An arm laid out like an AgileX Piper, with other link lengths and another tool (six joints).
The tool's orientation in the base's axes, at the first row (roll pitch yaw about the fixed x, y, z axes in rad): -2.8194, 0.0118, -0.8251
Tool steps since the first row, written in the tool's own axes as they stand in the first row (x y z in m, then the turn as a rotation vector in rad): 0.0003, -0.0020, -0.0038, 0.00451, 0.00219, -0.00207; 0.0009, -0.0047, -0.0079, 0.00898, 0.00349, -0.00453; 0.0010, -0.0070, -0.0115, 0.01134, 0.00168, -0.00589; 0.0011, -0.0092, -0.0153, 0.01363, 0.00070, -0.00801; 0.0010, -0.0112, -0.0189, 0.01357, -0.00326, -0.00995
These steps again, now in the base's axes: 0.0007, 0.0002, 0.0042, 0.00106, -0.00518, 0.00122; 0.0021, 0.0006, 0.0090, 0.00263, -0.00984, 0.00309; 0.0030, 0.0012, 0.0131, 0.00519, -0.01072, 0.00492; 0.0037, 0.0017, 0.0174, 0.00696, -0.01225, 0.00721; 0.0043, 0.0022, 0.0215, 0.00925, -0.01010, 0.01031
